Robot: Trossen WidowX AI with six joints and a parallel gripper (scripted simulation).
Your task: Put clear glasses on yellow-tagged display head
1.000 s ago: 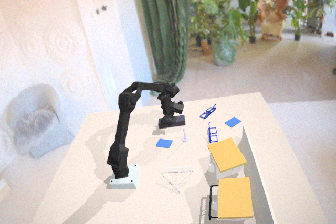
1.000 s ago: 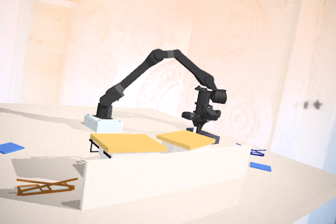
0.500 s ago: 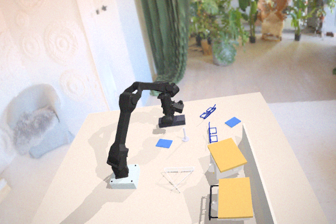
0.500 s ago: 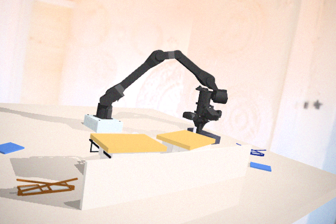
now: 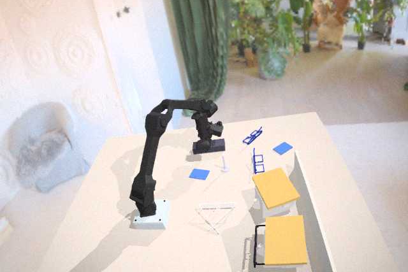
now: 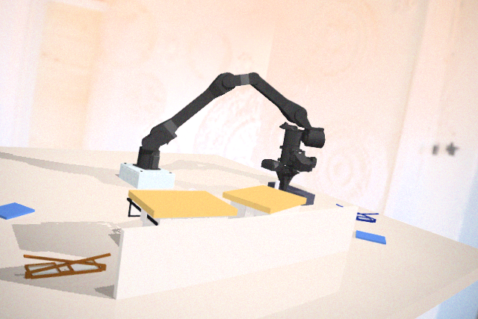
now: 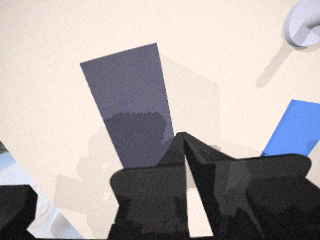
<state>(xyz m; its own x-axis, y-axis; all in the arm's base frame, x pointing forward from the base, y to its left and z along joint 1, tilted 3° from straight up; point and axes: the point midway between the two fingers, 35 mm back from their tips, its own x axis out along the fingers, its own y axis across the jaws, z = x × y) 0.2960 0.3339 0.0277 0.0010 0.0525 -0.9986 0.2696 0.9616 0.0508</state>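
Right now the white peg stand is 140 mm to the right of my gripper tip and 50 mm ahead of it. Round my gripper tip: dark case (40 mm to the left, 10 mm below, 10 mm ahead); then white upright panel (560 mm to the right, 280 mm ahead, 30 mm above).
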